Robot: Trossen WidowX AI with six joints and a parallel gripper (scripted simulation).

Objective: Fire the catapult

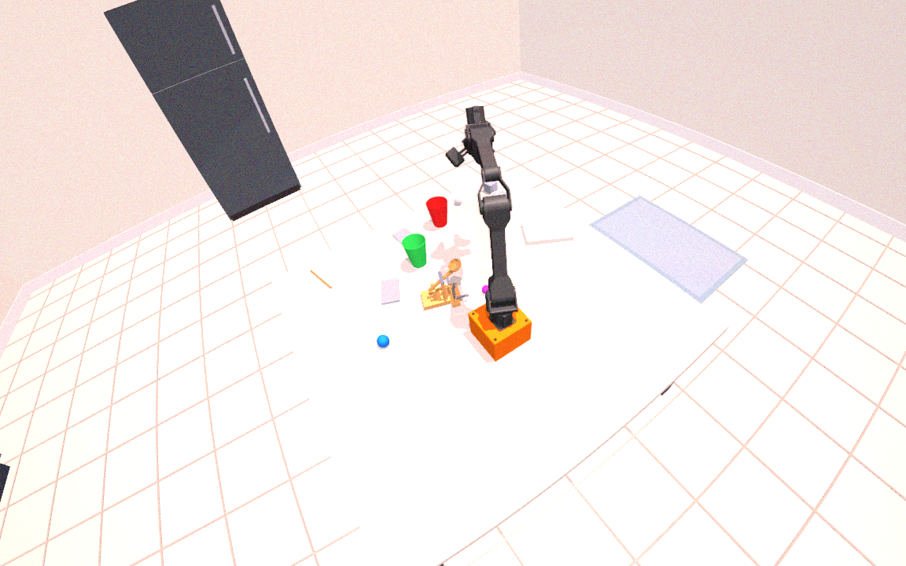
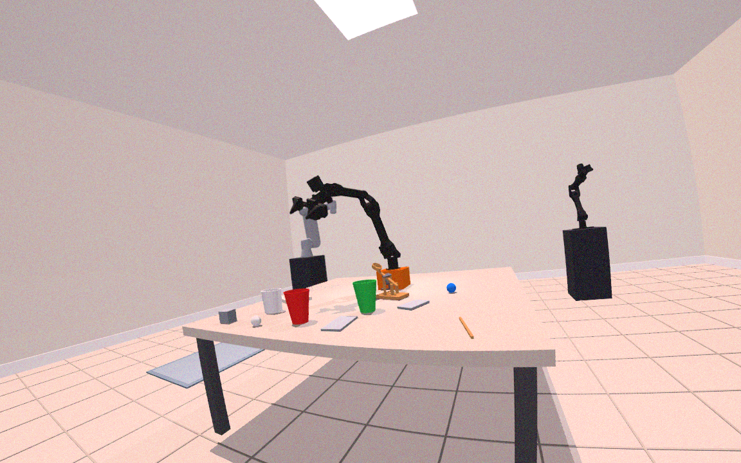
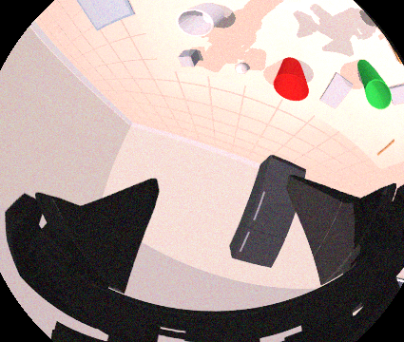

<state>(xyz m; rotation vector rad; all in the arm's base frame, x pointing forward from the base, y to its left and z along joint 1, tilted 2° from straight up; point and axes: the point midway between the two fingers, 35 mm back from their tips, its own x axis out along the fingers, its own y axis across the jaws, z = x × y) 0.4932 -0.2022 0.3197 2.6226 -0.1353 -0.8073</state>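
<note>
Right now my gripper tip is 270 mm past the wooden catapult, 280 mm to the right of it and 340 mm above it. From my gripper tip the other things lie so: white ball (250 mm ahead, 60 mm to the right, 400 mm below); then red cup (160 mm ahead, 90 mm to the left, 380 mm below); then white mug (50 mm ahead, 170 mm to the right, 390 mm below).
</note>
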